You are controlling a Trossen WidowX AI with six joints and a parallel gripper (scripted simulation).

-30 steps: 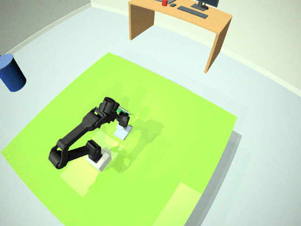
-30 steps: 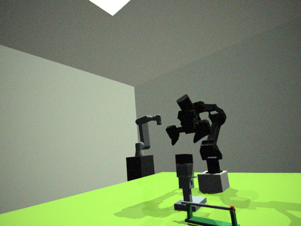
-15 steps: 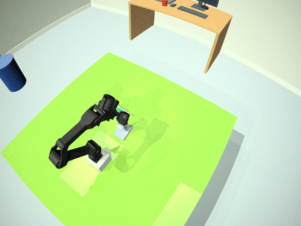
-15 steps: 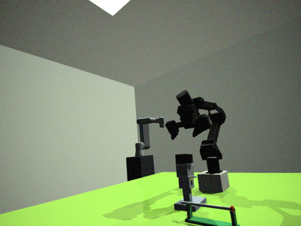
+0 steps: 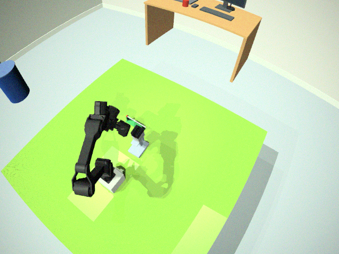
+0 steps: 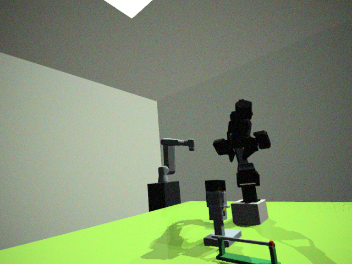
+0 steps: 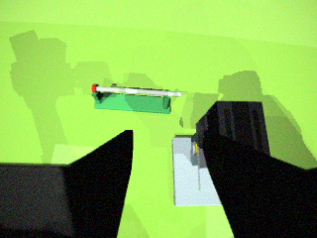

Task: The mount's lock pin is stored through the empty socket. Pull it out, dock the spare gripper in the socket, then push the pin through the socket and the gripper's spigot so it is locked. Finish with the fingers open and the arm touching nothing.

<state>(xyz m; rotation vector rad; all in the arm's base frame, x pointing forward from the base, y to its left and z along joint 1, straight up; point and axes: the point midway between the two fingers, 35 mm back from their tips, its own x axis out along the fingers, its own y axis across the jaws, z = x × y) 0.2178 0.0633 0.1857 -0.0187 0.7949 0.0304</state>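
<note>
Now: gripper tip 210 mm above the green rack, 140 mm short of it and 40 mm to the right of it. The rest, counted from my gripper tip: spare gripper: 110 mm below, 70 mm to the right, 30 mm ahead; then mount: 180 mm below, 70 mm to the right, 30 mm ahead.
</note>
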